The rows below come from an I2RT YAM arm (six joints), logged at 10 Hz.
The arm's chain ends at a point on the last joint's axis. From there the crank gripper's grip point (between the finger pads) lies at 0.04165 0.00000 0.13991 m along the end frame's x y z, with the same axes.
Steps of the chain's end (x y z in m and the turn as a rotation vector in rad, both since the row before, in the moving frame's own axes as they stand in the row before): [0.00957, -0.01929, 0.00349, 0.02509, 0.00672, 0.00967]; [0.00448, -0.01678, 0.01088, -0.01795, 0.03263, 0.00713]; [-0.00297, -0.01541, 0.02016, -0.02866, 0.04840, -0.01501]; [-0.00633, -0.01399, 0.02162, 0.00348, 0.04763, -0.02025]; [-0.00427, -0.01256, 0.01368, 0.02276, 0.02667, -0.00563]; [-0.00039, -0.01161, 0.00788, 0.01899, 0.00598, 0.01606]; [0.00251, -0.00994, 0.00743, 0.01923, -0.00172, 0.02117]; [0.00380, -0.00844, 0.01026, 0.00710, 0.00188, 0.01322]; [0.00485, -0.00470, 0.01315, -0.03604, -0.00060, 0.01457]
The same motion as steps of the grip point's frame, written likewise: [0.01052, -0.02239, 0.00317, 0.02509, 0.00672, 0.00967]; [0.00901, -0.01397, 0.00942, -0.01795, 0.03263, 0.00713]; [0.00377, -0.01211, 0.01793, -0.02866, 0.04840, -0.01501]; [0.00027, -0.01538, 0.01948, 0.00348, 0.04763, -0.02025]; [-0.00056, -0.01598, 0.01248, 0.02276, 0.02667, -0.00563]; [0.00046, -0.01359, 0.00761, 0.01899, 0.00598, 0.01606]; [0.00229, -0.01175, 0.00748, 0.01923, -0.00172, 0.02117]; [0.00407, -0.00888, 0.01018, 0.00710, 0.00188, 0.01322]; [0.00472, 0.00095, 0.01307, -0.03604, -0.00060, 0.01457]
